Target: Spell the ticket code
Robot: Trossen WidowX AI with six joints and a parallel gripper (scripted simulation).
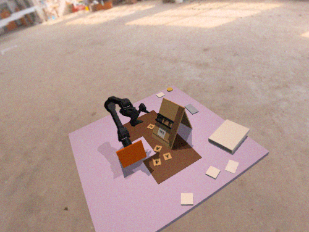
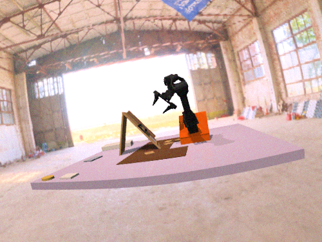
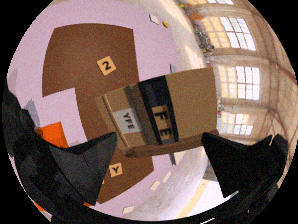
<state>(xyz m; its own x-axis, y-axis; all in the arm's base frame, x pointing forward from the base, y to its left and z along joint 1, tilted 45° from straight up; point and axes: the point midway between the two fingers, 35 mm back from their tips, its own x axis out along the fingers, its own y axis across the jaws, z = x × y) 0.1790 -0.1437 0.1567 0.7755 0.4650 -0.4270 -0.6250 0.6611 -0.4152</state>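
Now: gripper tip 80 mm short of the white ticket, 40 mm to the left of it and 190 mm above it. From my gripper tip the other things lie so: cream slab: 510 mm ahead, 380 mm to the right, 250 mm below; then brown mat: 10 mm behind, 20 mm to the right, 260 mm below; then grey plate: 510 mm ahead, 110 mm to the left, 260 mm below.
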